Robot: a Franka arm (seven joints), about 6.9 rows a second.
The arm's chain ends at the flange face. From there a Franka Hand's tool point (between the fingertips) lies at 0.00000 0.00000 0.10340 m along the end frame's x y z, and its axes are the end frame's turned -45 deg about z.
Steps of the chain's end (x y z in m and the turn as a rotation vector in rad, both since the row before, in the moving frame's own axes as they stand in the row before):
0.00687, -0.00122, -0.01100, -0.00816, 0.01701, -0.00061
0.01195, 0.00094, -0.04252, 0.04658, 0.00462, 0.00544
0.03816, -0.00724, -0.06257, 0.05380, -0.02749, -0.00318
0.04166, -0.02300, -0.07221, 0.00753, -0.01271, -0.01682
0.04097, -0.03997, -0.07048, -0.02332, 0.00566, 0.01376
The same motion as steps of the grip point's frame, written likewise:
0.00637, 0.00584, -0.01102, -0.01780, 0.00626, -0.00061
0.01154, 0.00606, -0.04263, 0.02967, 0.03620, 0.00544
0.03402, 0.01592, -0.06276, 0.05748, 0.01860, -0.00318
0.04533, 0.01172, -0.07222, 0.01431, -0.00366, -0.01682
0.05593, 0.00282, -0.07051, -0.02049, -0.01249, 0.01376

